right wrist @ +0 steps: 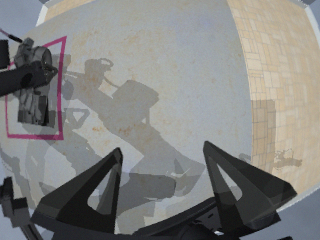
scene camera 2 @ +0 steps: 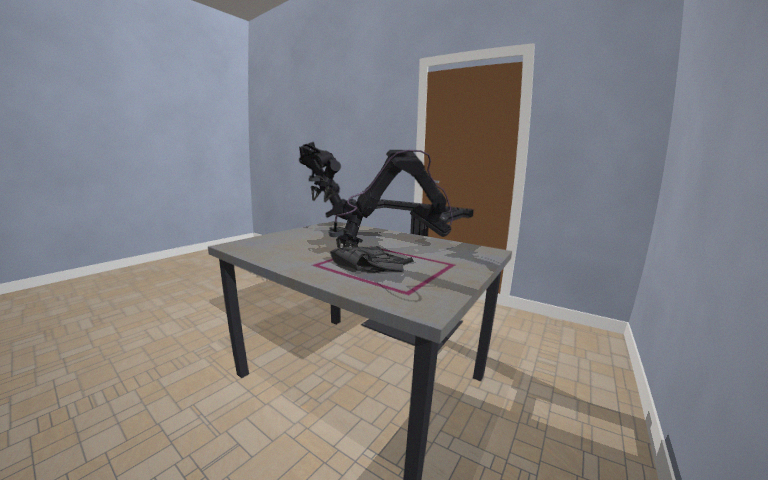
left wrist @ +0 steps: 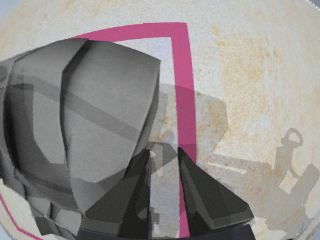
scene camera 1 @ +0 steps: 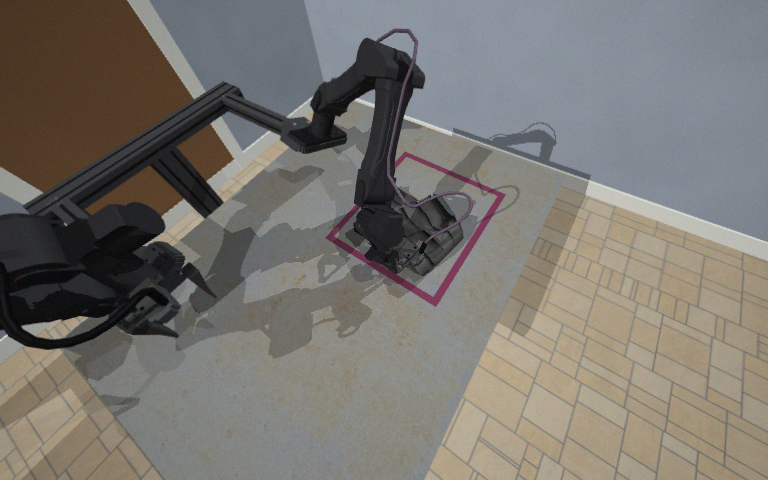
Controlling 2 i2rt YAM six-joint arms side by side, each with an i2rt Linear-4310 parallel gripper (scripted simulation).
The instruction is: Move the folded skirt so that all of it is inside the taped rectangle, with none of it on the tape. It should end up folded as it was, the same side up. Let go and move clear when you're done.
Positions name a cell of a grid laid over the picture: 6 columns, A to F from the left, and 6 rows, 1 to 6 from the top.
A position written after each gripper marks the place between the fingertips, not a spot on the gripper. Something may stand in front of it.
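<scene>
Left gripper (scene camera 1: D4): visible also in the left wrist view (left wrist: D4) and in the right wrist view (right wrist: B2). Right gripper (right wrist: D4): visible. A dark grey pleated skirt (scene camera 1: D3) is visible as well; the skirt appears in scene camera 2 (scene camera 2: C4), in the left wrist view (left wrist: B3) and in the right wrist view (right wrist: A3).
</scene>
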